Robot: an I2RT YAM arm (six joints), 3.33 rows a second.
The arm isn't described. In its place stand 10 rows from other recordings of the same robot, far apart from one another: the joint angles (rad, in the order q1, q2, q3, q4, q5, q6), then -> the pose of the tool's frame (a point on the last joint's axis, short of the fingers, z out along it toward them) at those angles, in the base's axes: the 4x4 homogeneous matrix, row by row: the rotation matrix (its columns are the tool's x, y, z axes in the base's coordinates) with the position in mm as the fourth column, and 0 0 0 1 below.
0.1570 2.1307 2.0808 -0.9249 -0.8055 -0.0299 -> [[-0.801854 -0.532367 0.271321 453.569], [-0.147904 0.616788 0.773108 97.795], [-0.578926 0.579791 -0.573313 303.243], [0 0 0 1]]
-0.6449 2.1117 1.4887 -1.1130 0.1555 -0.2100 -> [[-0.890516 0.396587 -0.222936 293.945], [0.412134 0.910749 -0.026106 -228.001], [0.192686 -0.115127 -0.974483 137.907], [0 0 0 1]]
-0.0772 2.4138 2.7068 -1.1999 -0.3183 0.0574 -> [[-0.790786 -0.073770 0.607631 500.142], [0.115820 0.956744 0.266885 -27.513], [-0.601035 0.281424 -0.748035 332.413], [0 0 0 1]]
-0.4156 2.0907 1.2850 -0.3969 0.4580 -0.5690 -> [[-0.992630 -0.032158 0.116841 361.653], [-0.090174 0.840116 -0.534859 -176.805], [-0.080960 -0.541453 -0.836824 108.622], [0 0 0 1]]
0.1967 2.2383 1.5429 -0.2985 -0.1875 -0.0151 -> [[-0.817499 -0.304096 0.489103 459.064], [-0.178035 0.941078 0.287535 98.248], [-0.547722 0.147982 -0.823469 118.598], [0 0 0 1]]
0.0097 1.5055 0.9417 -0.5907 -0.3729 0.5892 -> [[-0.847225 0.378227 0.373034 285.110], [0.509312 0.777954 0.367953 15.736], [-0.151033 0.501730 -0.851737 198.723], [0 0 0 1]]
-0.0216 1.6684 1.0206 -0.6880 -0.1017 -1.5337 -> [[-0.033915 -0.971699 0.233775 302.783], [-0.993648 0.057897 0.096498 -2.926], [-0.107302 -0.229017 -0.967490 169.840], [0 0 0 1]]
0.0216 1.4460 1.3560 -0.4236 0.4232 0.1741 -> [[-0.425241 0.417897 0.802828 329.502], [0.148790 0.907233 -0.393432 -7.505], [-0.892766 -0.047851 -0.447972 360.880], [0 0 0 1]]
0.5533 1.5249 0.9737 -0.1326 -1.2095 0.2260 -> [[-0.703685 -0.661843 -0.258440 250.621], [-0.341533 -0.003877 0.939862 193.940], [-0.623043 0.749632 -0.223313 245.330], [0 0 0 1]]
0.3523 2.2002 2.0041 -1.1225 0.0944 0.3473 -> [[-0.964033 0.007097 0.265688 427.941], [0.006604 0.999974 -0.002751 153.752], [-0.265701 -0.000898 -0.964055 232.047], [0 0 0 1]]
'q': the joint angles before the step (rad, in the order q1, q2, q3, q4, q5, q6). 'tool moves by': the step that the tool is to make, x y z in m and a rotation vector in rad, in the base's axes. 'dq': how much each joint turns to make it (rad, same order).
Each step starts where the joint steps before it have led.
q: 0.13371, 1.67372, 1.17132, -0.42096, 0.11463, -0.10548
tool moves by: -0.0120, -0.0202, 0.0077, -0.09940, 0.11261, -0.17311
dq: -0.03896, -0.01724, 0.04209, -0.19512, 0.14532, 0.06634
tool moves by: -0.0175, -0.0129, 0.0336, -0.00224, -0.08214, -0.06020
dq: -0.03215, -0.11090, 0.00224, -0.03682, 0.02207, 0.02012
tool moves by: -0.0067, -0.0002, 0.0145, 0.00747, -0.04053, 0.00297
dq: 0.00008, -0.04235, 0.00748, -0.00904, -0.00569, 0.00046
